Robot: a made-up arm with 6 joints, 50 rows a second.
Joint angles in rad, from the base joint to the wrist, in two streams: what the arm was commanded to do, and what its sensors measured. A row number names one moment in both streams.
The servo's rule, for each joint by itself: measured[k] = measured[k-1] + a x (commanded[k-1-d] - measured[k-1]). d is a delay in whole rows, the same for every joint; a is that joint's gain. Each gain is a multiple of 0.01, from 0.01 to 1. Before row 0 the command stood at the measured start. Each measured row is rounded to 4 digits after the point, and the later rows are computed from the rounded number. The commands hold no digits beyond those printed.
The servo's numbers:
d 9
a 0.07 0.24 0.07 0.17 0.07 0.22
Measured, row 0:
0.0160 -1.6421 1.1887 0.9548 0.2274 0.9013
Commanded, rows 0 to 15:
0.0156 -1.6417 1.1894 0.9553 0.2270 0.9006
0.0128 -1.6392 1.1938 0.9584 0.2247 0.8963
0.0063 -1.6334 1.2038 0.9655 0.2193 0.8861
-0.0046 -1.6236 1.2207 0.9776 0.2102 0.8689
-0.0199 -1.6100 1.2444 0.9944 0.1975 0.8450
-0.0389 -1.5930 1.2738 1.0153 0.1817 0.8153
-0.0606 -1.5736 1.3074 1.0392 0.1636 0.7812
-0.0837 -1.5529 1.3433 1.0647 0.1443 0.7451
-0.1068 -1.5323 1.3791 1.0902 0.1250 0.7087
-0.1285 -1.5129 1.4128 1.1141 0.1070 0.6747
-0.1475 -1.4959 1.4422 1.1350 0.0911 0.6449
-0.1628 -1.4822 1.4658 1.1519 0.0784 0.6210
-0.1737 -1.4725 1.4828 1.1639 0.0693 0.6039
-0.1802 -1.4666 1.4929 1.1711 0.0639 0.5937
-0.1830 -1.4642 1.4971 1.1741 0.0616 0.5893
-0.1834 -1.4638 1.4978 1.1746 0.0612 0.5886
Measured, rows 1 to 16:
0.0160 -1.6421 1.1887 0.9548 0.2274 0.9013
0.0160 -1.6421 1.1887 0.9548 0.2274 0.9013
0.0160 -1.6421 1.1887 0.9548 0.2274 0.9013
0.0160 -1.6421 1.1887 0.9548 0.2274 0.9013
0.0160 -1.6421 1.1887 0.9548 0.2274 0.9013
0.0160 -1.6421 1.1887 0.9548 0.2274 0.9013
0.0160 -1.6421 1.1887 0.9548 0.2274 0.9013
0.0160 -1.6421 1.1887 0.9548 0.2274 0.9013
0.0160 -1.6421 1.1887 0.9548 0.2274 0.9013
0.0160 -1.6420 1.1887 0.9549 0.2274 0.9011
0.0158 -1.6413 1.1891 0.9555 0.2272 0.9000
0.0151 -1.6394 1.1901 0.9572 0.2266 0.8969
0.0137 -1.6356 1.1922 0.9607 0.2255 0.8907
0.0113 -1.6295 1.1959 0.9664 0.2235 0.8806
0.0078 -1.6207 1.2014 0.9747 0.2206 0.8662
0.0030 -1.6094 1.2088 0.9857 0.2166 0.8475

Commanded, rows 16 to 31:
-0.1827 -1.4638 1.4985 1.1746 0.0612 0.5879
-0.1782 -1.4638 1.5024 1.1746 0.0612 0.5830
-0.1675 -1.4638 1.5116 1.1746 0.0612 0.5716
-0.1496 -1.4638 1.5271 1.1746 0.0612 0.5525
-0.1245 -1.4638 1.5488 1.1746 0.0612 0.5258
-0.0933 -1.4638 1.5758 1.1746 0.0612 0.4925
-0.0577 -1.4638 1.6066 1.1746 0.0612 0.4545
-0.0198 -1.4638 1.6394 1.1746 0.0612 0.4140
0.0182 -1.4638 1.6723 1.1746 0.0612 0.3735
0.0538 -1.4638 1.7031 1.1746 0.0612 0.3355
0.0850 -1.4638 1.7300 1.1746 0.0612 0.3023
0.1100 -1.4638 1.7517 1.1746 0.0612 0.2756
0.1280 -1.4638 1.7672 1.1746 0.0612 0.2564
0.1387 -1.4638 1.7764 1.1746 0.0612 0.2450
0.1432 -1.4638 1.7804 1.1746 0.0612 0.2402
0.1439 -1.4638 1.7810 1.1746 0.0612 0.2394
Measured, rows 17 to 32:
-0.0031 -1.5958 1.2182 0.9991 0.2115 0.8250
-0.0104 -1.5806 1.2295 1.0146 0.2054 0.7994
-0.0187 -1.5644 1.2423 1.0315 0.1985 0.7720
-0.0277 -1.5480 1.2563 1.0491 0.1910 0.7440
-0.0372 -1.5322 1.2710 1.0666 0.1831 0.7169
-0.0468 -1.5179 1.2858 1.0831 0.1751 0.6920
-0.0561 -1.5056 1.3003 1.0981 0.1673 0.6704
-0.0650 -1.4957 1.3141 1.1110 0.1599 0.6526
-0.0733 -1.4880 1.3270 1.1218 0.1530 0.6385
-0.0810 -1.4822 1.3390 1.1308 0.1466 0.6274
-0.0878 -1.4778 1.3504 1.1382 0.1406 0.6176
-0.0934 -1.4744 1.3617 1.1444 0.1350 0.6075
-0.0973 -1.4719 1.3733 1.1495 0.1298 0.5954
-0.0992 -1.4700 1.3856 1.1538 0.1250 0.5801
-0.0988 -1.4685 1.3989 1.1573 0.1205 0.5608
-0.0959 -1.4674 1.4134 1.1602 0.1163 0.5374

